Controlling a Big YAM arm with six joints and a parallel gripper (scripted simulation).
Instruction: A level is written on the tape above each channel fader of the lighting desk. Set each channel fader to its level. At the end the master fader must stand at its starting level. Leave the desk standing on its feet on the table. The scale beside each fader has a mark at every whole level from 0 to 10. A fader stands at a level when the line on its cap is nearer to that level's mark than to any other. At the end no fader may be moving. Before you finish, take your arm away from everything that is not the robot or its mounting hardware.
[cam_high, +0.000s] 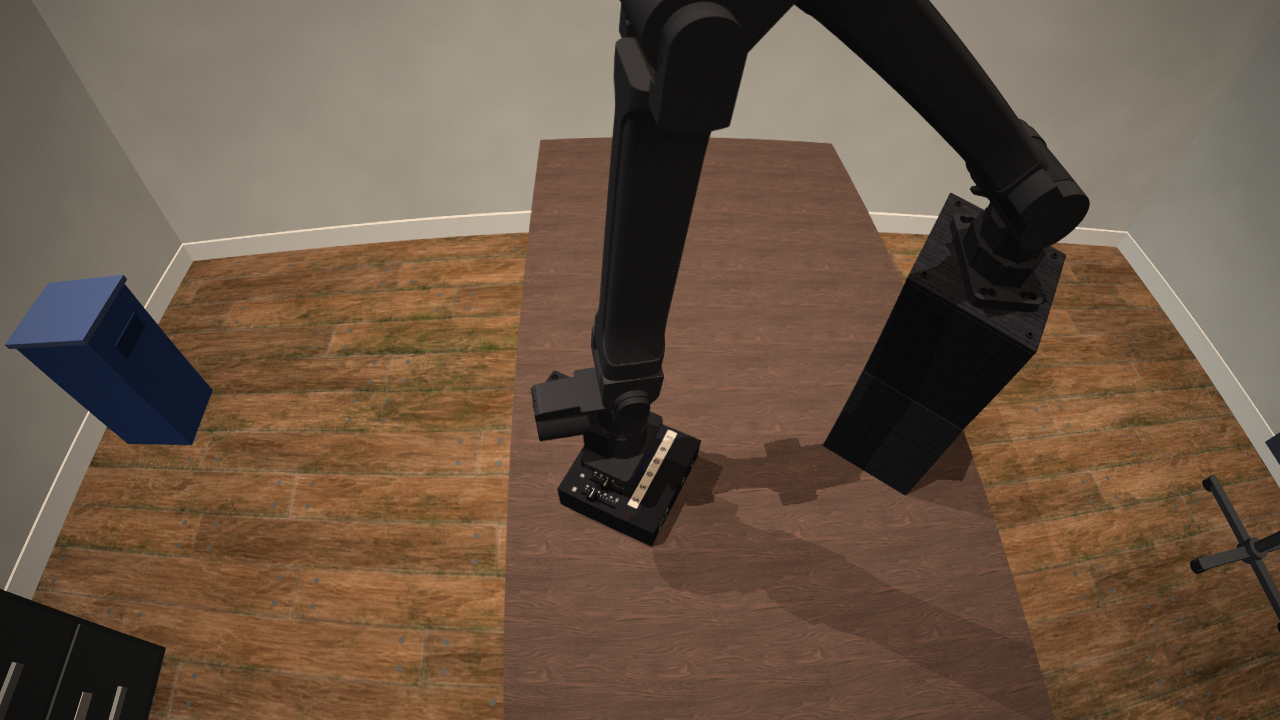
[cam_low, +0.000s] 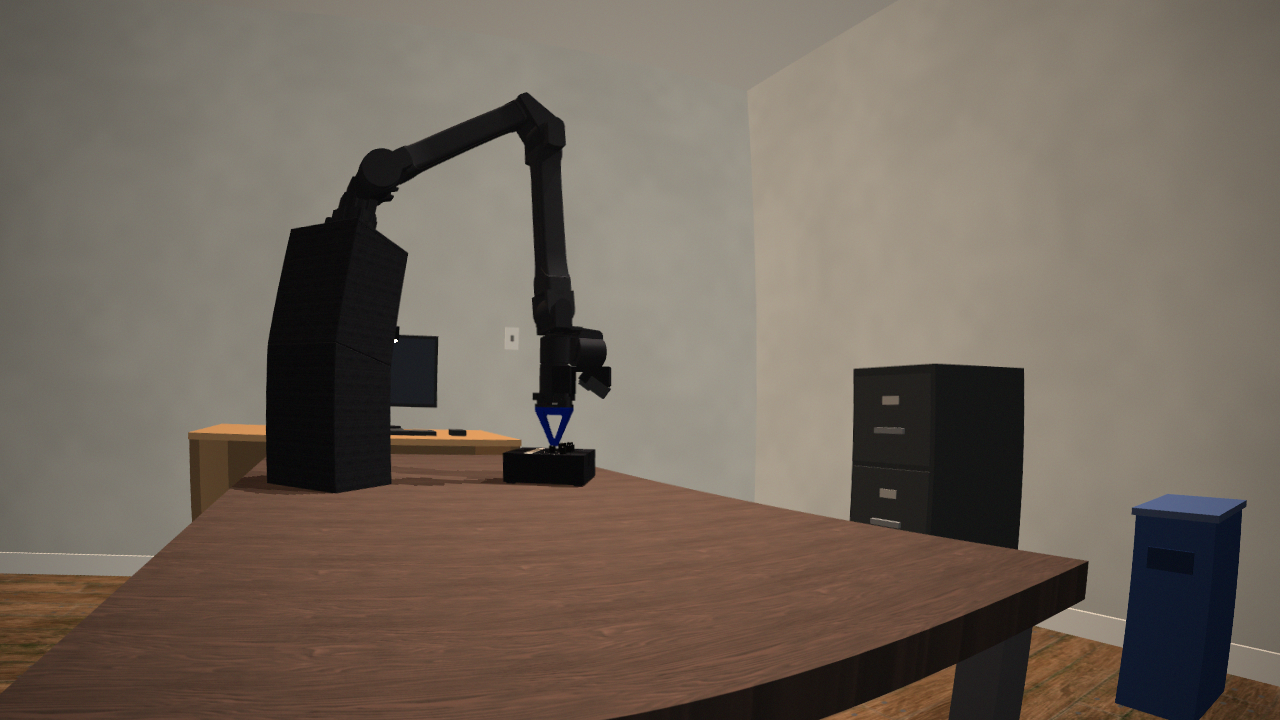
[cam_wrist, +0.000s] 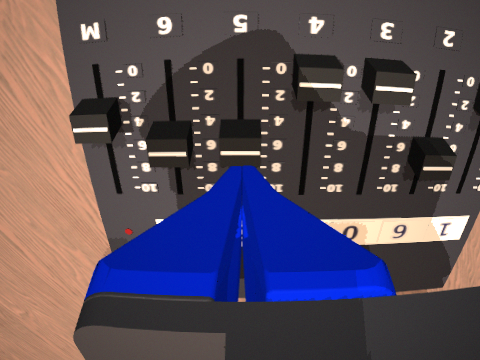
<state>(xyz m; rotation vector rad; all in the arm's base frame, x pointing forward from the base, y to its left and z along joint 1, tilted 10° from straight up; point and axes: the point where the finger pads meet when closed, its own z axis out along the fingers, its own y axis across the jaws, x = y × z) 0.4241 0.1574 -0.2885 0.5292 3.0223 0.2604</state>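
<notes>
My hand is 10 mm short of the fader 5 and 10 mm above it. Round my hand: fader 4: 30 mm ahead, 30 mm to the right, 10 mm below; fader 6: 20 mm ahead, 20 mm to the left, 10 mm below; master fader: 40 mm ahead, 40 mm to the left, 10 mm below.
</notes>
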